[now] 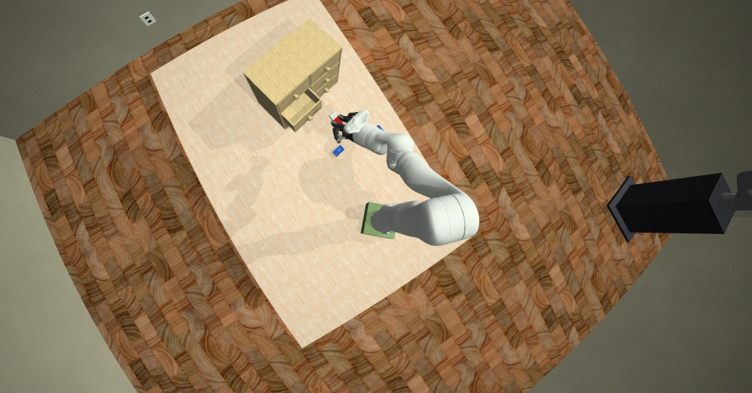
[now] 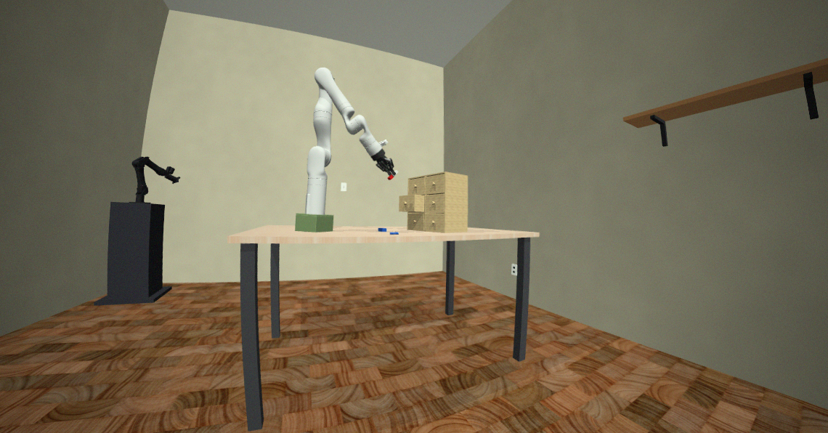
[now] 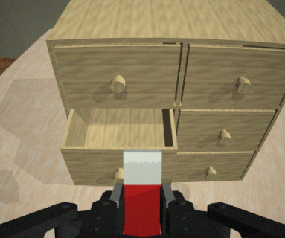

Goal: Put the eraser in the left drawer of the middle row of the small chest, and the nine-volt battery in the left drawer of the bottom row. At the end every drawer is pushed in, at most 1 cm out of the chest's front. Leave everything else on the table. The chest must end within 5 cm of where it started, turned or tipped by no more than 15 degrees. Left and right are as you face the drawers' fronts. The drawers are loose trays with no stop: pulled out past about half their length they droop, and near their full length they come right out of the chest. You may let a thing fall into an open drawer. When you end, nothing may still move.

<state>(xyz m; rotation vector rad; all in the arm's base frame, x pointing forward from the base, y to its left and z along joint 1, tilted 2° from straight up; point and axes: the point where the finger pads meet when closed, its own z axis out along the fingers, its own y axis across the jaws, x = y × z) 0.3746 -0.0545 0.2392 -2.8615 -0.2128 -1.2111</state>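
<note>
My gripper is now 1 cm short of the red eraser. Round my hand: blue nine-volt battery (30 cm below, 4 cm behind, 2 cm to the left); then thin blue stick (31 cm below, 20 cm to the right, 7 cm behind).
</note>
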